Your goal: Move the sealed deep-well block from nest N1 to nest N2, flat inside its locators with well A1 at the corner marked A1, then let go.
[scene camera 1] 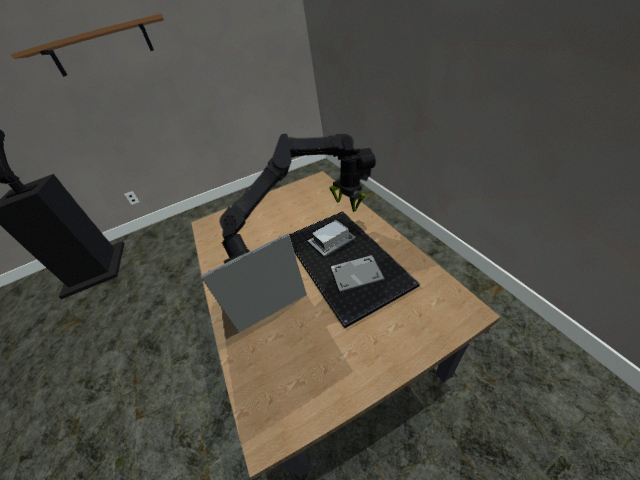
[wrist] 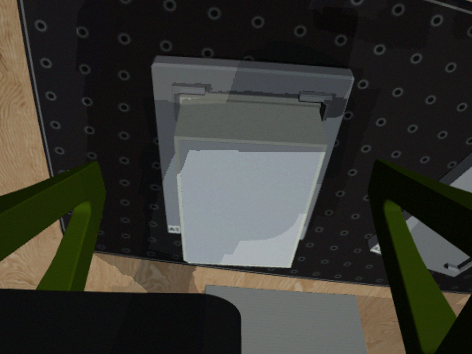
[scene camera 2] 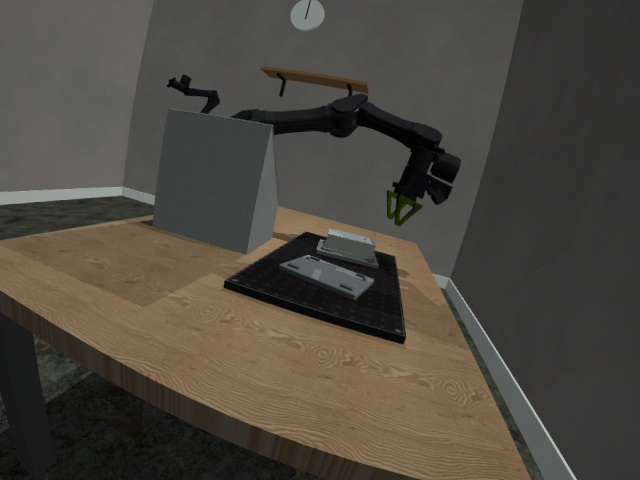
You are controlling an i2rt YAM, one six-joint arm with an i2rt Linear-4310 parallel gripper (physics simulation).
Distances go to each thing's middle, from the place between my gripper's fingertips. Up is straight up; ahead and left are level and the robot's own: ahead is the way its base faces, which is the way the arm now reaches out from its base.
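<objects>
I see the grey block [scene camera 2: 338,241] 8 cm below my hand. Counted from that same hand, the block is also 3 cm to the right of it and 10 cm behind it.
</objects>
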